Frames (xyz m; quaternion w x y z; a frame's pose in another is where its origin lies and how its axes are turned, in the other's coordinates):
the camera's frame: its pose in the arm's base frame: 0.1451 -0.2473 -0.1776 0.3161 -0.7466 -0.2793 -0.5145
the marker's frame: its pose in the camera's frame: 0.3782 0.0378 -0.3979 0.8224 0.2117 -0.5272 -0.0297
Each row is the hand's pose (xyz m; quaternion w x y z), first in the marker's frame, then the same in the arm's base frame.
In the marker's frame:
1: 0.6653 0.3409 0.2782 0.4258 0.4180 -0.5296 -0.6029
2: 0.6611 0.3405 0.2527 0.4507 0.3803 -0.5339 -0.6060
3: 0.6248 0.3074 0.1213 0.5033 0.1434 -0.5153 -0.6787
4: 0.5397 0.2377 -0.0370 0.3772 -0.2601 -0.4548 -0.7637
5: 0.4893 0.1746 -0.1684 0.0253 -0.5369 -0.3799 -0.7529
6: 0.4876 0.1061 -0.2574 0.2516 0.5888 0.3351 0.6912
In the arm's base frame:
1: 0.5550 0.0387 0.0480 0.1802 0.0906 -0.8398 0.5040
2: 0.5605 0.0252 0.0693 0.1539 0.0625 -0.8573 0.4873
3: 0.5562 -0.0474 0.1892 0.0133 0.0027 0.9439 -0.3298
4: 0.5075 -0.1613 0.3369 0.3387 -0.0400 0.9390 -0.0437
5: 0.4717 -0.2367 0.4666 0.6136 -0.2471 0.7311 0.1673
6: 0.4400 -0.2517 0.5733 0.7040 -0.4247 0.5247 0.2208

